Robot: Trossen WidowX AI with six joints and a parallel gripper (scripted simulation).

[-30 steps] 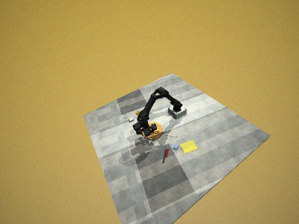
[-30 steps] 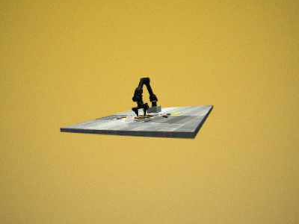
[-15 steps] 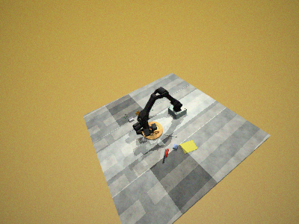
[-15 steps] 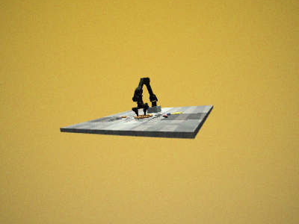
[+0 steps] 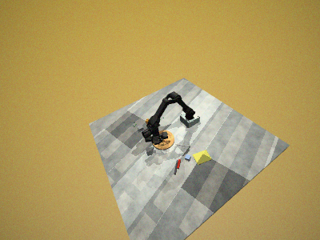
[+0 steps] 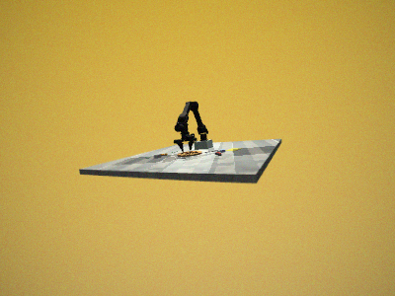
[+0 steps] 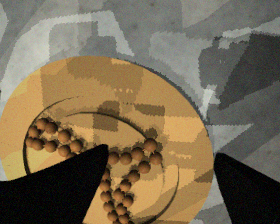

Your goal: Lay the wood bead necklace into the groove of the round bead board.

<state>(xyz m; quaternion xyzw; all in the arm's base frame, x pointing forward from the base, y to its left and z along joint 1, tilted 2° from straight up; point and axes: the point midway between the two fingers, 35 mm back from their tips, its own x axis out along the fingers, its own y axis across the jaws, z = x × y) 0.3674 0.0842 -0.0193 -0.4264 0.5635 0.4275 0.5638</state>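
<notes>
Right now the round bead board is 6 cm behind my gripper tip, 3 cm to the right of it and 3 cm below it. Also, from my gripper tip: thin grey stick 18 cm behind, 10 cm to the left, 3 cm below; red-handled tool 6 cm behind, 24 cm to the left, 3 cm below; grey piece 8 cm ahead, 25 cm to the right, 2 cm below.
</notes>
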